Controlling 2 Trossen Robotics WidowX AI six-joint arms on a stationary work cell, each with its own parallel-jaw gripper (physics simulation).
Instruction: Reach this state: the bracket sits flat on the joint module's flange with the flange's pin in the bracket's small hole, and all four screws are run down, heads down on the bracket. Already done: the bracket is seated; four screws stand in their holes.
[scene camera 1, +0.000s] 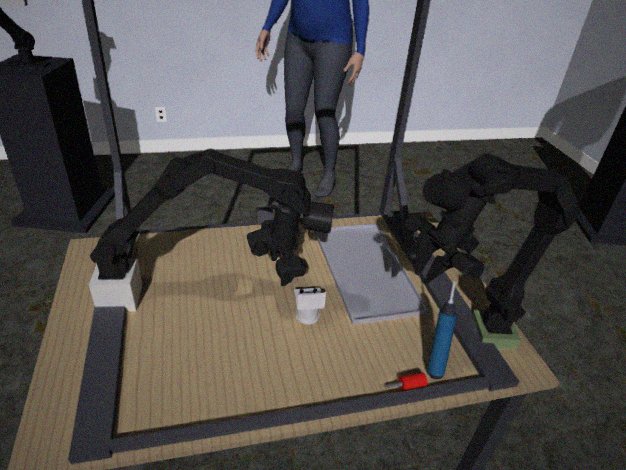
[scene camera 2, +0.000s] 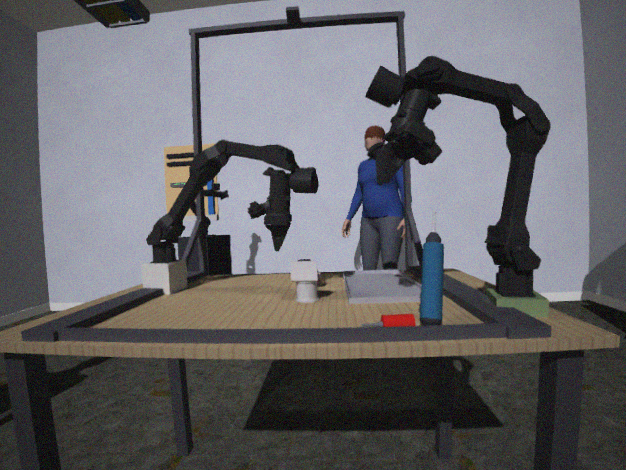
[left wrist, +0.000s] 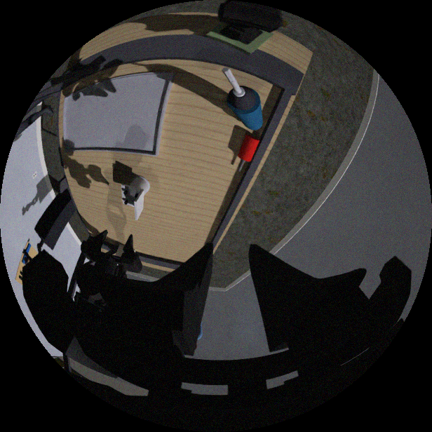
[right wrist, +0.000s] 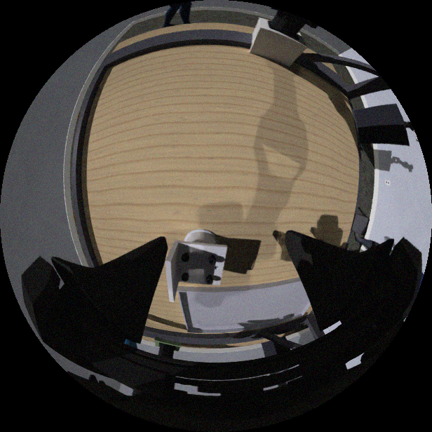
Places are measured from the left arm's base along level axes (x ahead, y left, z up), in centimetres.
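Where they show: left gripper, between the fingertips: (scene camera 1: 421, 278) (scene camera 2: 382, 183); right gripper, between the fingertips: (scene camera 1: 278, 272) (scene camera 2: 278, 248); left arm's base, origin of its link: (scene camera 1: 496, 324) (scene camera 2: 515, 293); right arm's base, origin of its link: (scene camera 1: 113, 271) (scene camera 2: 164, 262).
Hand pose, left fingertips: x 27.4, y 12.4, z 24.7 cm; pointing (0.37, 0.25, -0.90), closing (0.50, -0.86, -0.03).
Things, the pixels of their top centre, and the offset from my left fingertips.
- white joint module, centre of its top: (scene camera 1: 309, 298) (scene camera 2: 306, 276) dx +22.4, dy -14.9, dz -22.0 cm
- red-handled tool, centre of its top: (scene camera 2: 387, 315) (scene camera 1: 406, 378) dx -0.9, dy +6.3, dz -24.9 cm
- flat grey tray, centre of its top: (scene camera 1: 366, 265) (scene camera 2: 379, 280) dx +5.3, dy -35.7, dz -26.8 cm
A white bracket (scene camera 1: 316, 300) (scene camera 2: 302, 271) (right wrist: 171, 272) sits on the white joint module (scene camera 1: 307, 317) (scene camera 2: 306, 292) (left wrist: 143, 183). Several dark screws (right wrist: 185, 257) stand in its top plate; their depth is unclear, and the pin cannot be made out. A blue powered screwdriver (scene camera 1: 442, 341) (scene camera 2: 432, 283) (left wrist: 253, 114) stands upright on the table, bit up, near the front right corner. My left gripper (scene camera 2: 385, 178) (left wrist: 231, 248) is partly open and empty, high above the table's right side. My right gripper (scene camera 1: 284, 280) (scene camera 2: 277, 246) (right wrist: 227, 240) is wide open and empty, above and left of the bracket.
A red-handled tool (scene camera 1: 413, 380) (scene camera 2: 398, 320) (left wrist: 248, 148) lies beside the blue screwdriver, against the dark front frame bar (scene camera 1: 303, 414). A flat grey tray (scene camera 1: 364, 288) (scene camera 2: 376, 289) (left wrist: 115, 117) lies to the right of the joint module. A person stands behind the table.
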